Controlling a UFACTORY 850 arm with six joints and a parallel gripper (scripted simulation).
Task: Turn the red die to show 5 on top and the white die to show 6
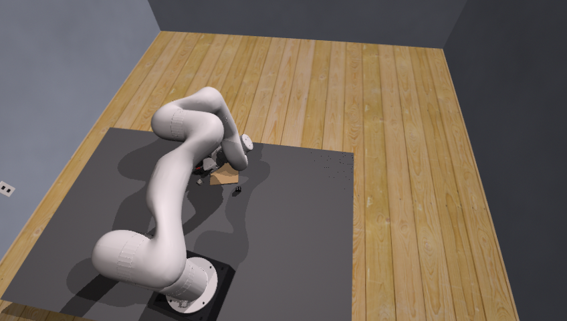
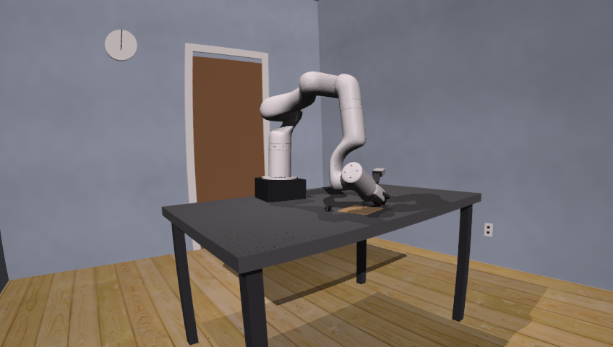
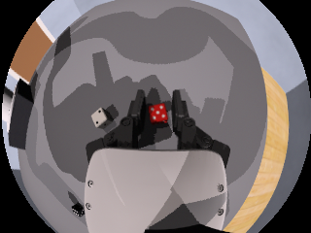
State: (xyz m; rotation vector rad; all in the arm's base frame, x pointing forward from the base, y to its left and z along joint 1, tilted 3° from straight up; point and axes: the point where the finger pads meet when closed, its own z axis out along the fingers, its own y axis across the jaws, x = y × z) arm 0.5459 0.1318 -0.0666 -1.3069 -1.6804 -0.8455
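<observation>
My gripper is now 1 cm above the red die. Also, from my hand: tan mat (13 cm to the right, 2 cm below); then white die (7 cm behind, 2 cm to the right, 1 cm below); then black die (22 cm to the right, 10 cm behind, 1 cm below).
</observation>
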